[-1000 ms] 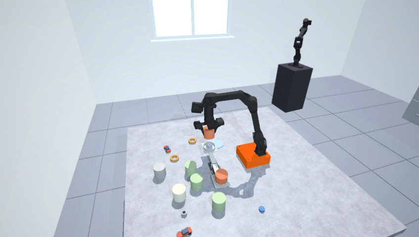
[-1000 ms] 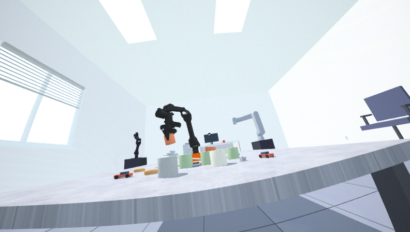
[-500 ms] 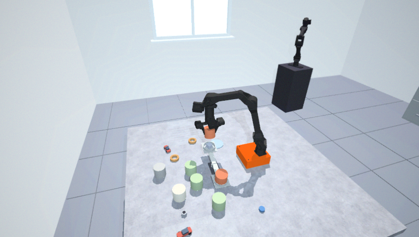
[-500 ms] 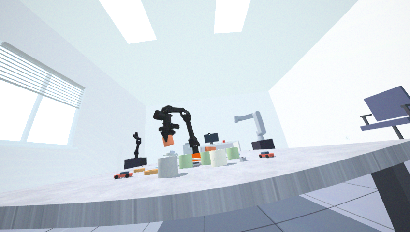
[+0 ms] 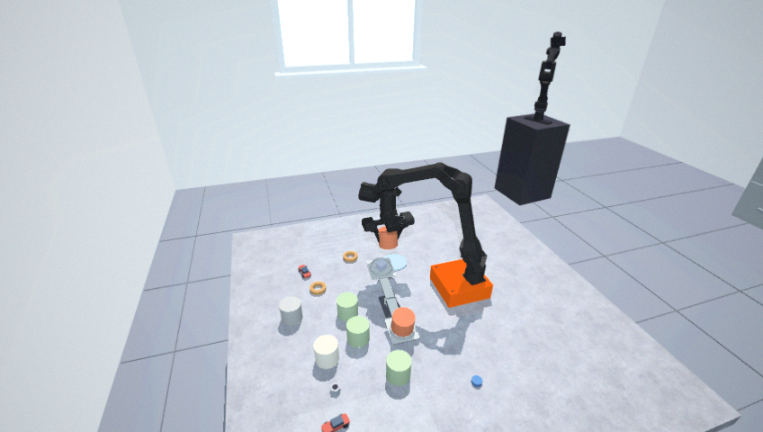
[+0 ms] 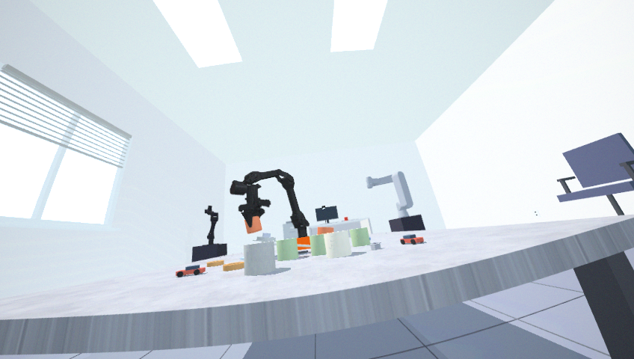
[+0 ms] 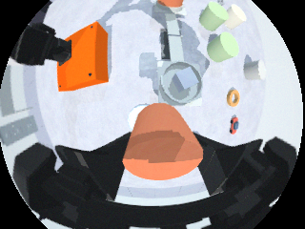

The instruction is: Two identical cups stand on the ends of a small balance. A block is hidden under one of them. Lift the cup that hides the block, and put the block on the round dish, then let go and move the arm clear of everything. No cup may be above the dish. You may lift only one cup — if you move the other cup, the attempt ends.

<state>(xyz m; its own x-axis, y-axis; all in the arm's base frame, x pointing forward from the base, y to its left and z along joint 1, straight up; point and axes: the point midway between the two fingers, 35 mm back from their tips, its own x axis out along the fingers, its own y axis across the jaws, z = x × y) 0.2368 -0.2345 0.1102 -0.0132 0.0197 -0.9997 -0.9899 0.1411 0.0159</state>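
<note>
Right now the small pale block is 70 mm to the left of my gripper tip, 60 mm ahead of it and 50 mm below it. Round my gripper tip: small balance (190 mm to the left, 100 mm below, 80 mm ahead); then pale blue round dish (130 mm below, 40 mm behind, 30 mm to the right); then small grey nut (430 mm to the left, 350 mm ahead, 130 mm below).
</note>
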